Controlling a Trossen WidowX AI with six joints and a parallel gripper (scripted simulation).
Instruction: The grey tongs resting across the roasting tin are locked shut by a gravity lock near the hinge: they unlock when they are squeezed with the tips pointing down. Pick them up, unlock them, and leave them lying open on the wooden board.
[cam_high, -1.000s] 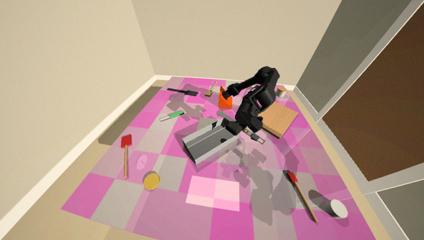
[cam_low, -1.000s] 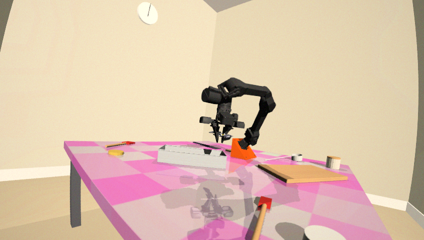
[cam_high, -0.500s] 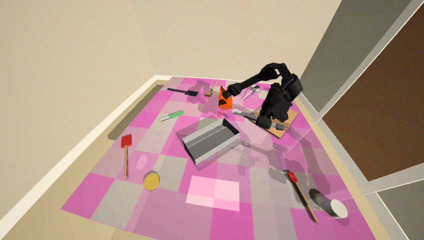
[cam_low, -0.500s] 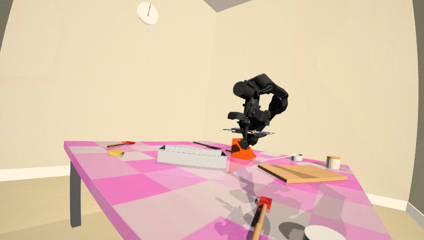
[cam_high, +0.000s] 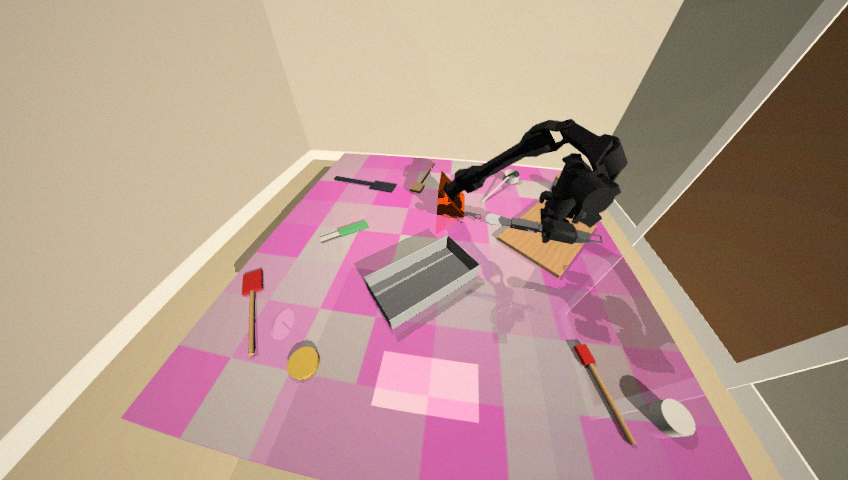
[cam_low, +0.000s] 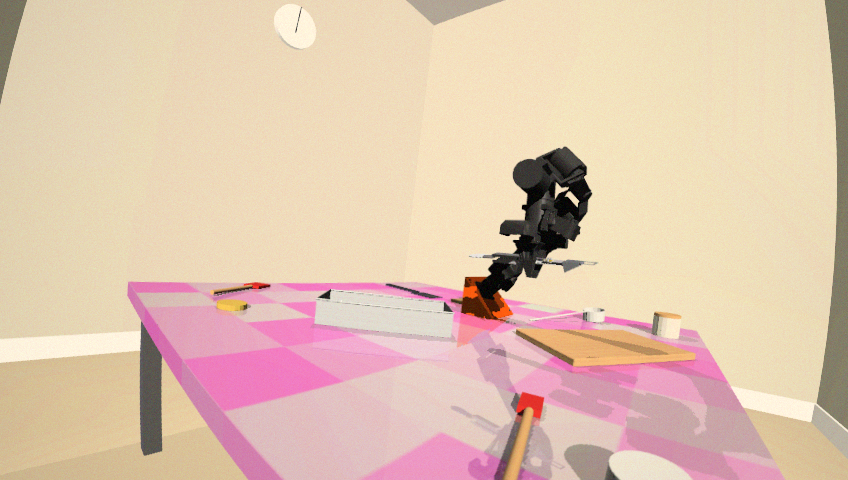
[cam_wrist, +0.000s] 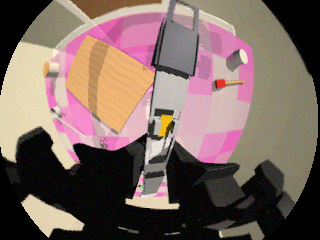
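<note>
My gripper tip is 230 mm past the wooden board, 100 mm to the right of it and 150 mm above it. Also, from my gripper tip: white cylinder 320 mm ahead, 300 mm to the left, 140 mm below; then yellow lock piece 30 mm to the left, 40 mm above; then roasting tin 120 mm ahead, 310 mm to the right, 130 mm below.
</note>
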